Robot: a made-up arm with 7 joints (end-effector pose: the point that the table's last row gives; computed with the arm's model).
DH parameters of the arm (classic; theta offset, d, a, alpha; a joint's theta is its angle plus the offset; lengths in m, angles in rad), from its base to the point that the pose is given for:
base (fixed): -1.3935 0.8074 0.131 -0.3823
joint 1: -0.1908 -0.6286 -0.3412 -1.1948
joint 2: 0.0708 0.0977 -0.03 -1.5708
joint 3: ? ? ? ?
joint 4: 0 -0.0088 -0.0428 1.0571
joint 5: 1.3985 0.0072 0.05 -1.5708
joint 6: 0 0.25 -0.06 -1.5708
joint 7: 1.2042 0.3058 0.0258 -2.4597
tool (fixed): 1.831 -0.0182 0 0
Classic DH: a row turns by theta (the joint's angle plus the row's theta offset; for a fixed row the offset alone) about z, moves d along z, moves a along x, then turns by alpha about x.
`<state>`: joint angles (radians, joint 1 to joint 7).
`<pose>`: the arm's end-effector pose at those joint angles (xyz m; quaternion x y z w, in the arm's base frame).
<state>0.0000 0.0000 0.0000 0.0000 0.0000 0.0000 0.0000</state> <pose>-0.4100 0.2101 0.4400 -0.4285 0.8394 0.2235 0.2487</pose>
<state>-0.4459 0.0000 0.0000 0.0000 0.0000 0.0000 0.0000</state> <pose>-0.2388 0.2890 0.3666 -0.2691 0.9211 0.0926 0.2658</pose>
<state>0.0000 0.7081 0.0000 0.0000 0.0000 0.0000 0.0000</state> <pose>-0.4101 0.0444 0.4083 -0.3157 0.7098 0.5007 0.3818</pose>
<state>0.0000 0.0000 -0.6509 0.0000 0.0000 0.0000 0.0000</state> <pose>-0.3548 0.0262 0.4400 -0.6744 0.6583 0.2913 0.1641</pose>
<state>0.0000 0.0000 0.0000 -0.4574 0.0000 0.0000 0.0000</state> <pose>-0.2613 0.1404 0.5164 -0.4589 0.8106 0.3572 0.0685</pose>
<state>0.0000 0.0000 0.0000 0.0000 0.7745 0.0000 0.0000</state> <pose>-0.3514 0.3738 0.4400 -0.0798 0.9391 0.1131 0.3147</pose>
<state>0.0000 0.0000 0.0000 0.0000 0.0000 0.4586 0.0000</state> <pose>-0.4100 0.3475 0.3892 -0.4738 0.8682 0.0269 0.1448</pose>
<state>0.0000 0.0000 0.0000 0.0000 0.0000 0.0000 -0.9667</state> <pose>-0.4351 0.2022 0.4400 0.0107 0.9424 0.0823 0.3241</pose>
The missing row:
joint 3: -1.3985 0.0771 -0.0296 -1.0571
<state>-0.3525 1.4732 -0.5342 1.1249 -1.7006 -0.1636 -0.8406</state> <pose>-0.2966 0.0262 -0.0407 -0.3085 0.4188 0.1797 0.8349</pose>
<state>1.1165 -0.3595 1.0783 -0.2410 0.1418 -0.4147 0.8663</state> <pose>-0.7138 -0.0456 0.5961 -0.6240 0.5151 0.5022 0.3050</pose>
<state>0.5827 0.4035 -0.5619 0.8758 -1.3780 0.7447 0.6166</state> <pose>-0.5566 -0.0673 0.0489 -0.8884 -0.0245 -0.2608 0.3770</pose>
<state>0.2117 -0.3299 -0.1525 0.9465 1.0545 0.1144 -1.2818</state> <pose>-0.5120 0.4923 0.1736 0.5900 0.5095 -0.0100 0.6263</pose>
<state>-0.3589 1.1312 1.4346 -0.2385 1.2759 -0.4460 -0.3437</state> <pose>0.0746 0.0035 0.5636 -0.9384 -0.3330 -0.0853 0.0345</pose>
